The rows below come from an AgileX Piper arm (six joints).
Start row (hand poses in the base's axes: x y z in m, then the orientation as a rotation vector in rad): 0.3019 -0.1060 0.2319 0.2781 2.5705 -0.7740
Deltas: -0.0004 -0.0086 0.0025 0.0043 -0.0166 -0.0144; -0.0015 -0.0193 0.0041 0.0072 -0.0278 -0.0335; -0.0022 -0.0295 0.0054 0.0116 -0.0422 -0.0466; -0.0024 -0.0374 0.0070 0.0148 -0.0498 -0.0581; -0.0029 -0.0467 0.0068 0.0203 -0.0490 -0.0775; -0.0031 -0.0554 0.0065 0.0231 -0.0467 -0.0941; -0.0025 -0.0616 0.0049 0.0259 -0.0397 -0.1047; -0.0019 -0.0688 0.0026 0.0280 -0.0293 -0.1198; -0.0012 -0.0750 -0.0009 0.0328 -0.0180 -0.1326; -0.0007 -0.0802 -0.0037 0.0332 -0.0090 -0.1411; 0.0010 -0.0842 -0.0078 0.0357 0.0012 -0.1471; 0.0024 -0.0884 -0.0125 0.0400 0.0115 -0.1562; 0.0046 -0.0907 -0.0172 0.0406 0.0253 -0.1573; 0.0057 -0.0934 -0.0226 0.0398 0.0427 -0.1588; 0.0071 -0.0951 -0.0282 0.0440 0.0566 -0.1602; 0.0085 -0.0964 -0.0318 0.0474 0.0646 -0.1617; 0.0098 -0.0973 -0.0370 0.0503 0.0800 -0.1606; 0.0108 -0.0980 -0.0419 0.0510 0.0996 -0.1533; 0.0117 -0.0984 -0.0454 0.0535 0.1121 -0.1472; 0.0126 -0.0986 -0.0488 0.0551 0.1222 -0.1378; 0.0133 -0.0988 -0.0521 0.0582 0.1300 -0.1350; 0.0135 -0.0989 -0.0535 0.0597 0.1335 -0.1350; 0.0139 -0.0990 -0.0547 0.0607 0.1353 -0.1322
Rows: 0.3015 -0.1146 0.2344 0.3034 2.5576 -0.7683; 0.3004 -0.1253 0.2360 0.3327 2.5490 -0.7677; 0.2997 -0.1355 0.2373 0.3554 2.5378 -0.7620; 0.2995 -0.1434 0.2389 0.3735 2.5322 -0.7595; 0.2990 -0.1527 0.2387 0.4002 2.5356 -0.7595; 0.2988 -0.1614 0.2384 0.4221 2.5390 -0.7624; 0.2994 -0.1676 0.2368 0.4349 2.5468 -0.7649; 0.3000 -0.1748 0.2345 0.4524 2.5574 -0.7708; 0.3007 -0.1810 0.2310 0.4677 2.5700 -0.7728; 0.3012 -0.1862 0.2282 0.4766 2.5785 -0.7782; 0.3029 -0.1902 0.2241 0.4826 2.5892 -0.7805; 0.3043 -0.1944 0.2194 0.4932 2.6006 -0.7815; 0.3065 -0.1967 0.2147 0.4912 2.6140 -0.7857; 0.3076 -0.1994 0.2093 0.4882 2.6302 -0.7931; 0.3090 -0.2011 0.2037 0.4875 2.6453 -0.7928; 0.3104 -0.2024 0.2001 0.4884 2.6544 -0.7916; 0.3117 -0.2033 0.1949 0.4836 2.6704 -0.7925; 0.3127 -0.2040 0.1900 0.4683 2.6897 -0.7956; 0.3136 -0.2044 0.1865 0.4572 2.7029 -0.7943; 0.3145 -0.2046 0.1831 0.4420 2.7134 -0.7922; 0.3152 -0.2048 0.1798 0.4368 2.7222 -0.7896; 0.3154 -0.2049 0.1784 0.4363 2.7262 -0.7888; 0.3158 -0.2050 0.1772 0.4322 2.7284 -0.7871
